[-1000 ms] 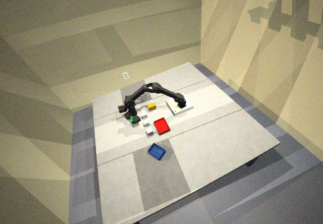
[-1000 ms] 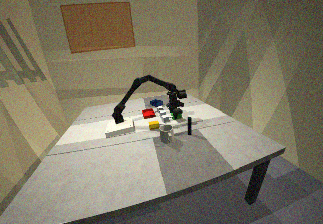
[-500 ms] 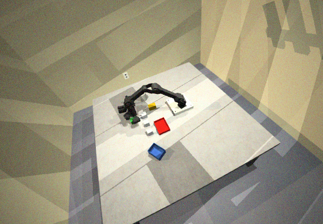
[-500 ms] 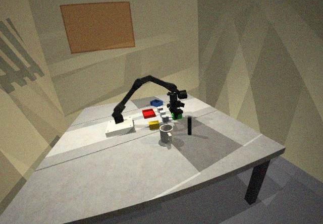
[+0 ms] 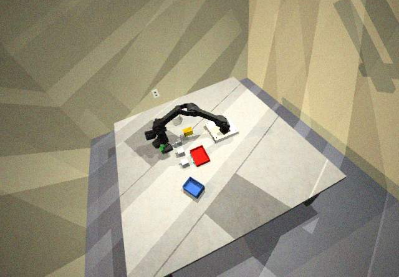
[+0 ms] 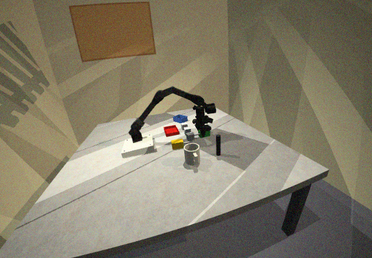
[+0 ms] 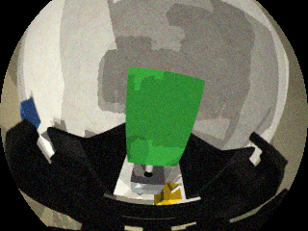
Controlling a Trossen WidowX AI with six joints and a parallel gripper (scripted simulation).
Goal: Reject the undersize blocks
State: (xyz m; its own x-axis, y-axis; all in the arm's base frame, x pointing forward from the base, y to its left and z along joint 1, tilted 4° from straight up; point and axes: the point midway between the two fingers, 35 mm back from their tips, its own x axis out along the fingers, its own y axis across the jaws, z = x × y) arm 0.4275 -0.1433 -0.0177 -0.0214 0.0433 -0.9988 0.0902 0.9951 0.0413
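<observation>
My gripper tip is 100 mm to the right of the steel block, 70 mm past it and 10 mm below it. The rest, counted from my gripper tip: black cylinder 240 mm to the right, 50 mm above, 40 mm behind; then green GO gauge 20 mm above, 10 mm behind; then yellow block 170 mm behind, 50 mm to the right, 10 mm above.
</observation>
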